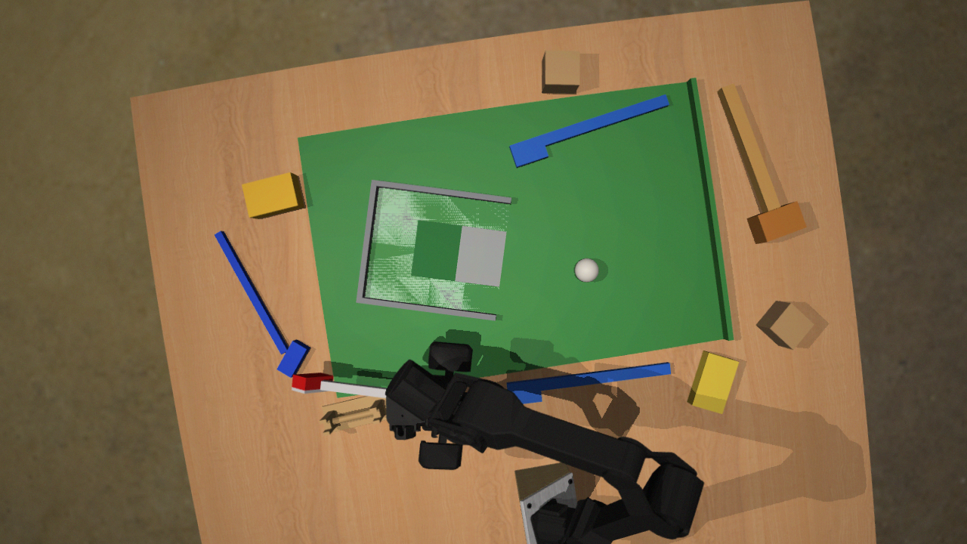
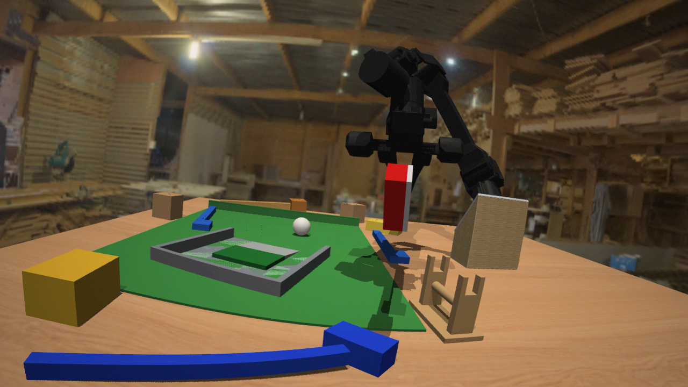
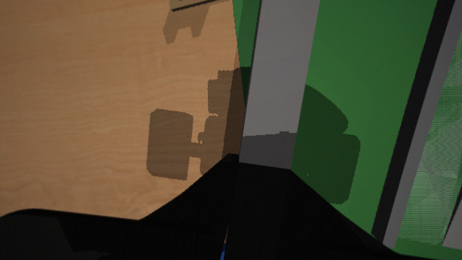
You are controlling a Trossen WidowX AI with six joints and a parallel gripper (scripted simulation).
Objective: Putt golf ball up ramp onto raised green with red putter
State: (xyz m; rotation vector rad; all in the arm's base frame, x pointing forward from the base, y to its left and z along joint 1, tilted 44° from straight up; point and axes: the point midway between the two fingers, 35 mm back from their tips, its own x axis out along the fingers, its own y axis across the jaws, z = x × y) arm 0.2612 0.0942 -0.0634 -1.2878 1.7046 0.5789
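Now: the red putter 80 mm to the left of my gripper tip, 30 mm ahead of it and 20 mm above it. The rest, counted from my gripper tip: white golf ball (300 mm to the right, 130 mm ahead, 110 mm below); green mat (210 mm ahead, 200 mm to the right, 130 mm below); wooden rack (160 mm to the left, 100 mm below, 20 mm behind).
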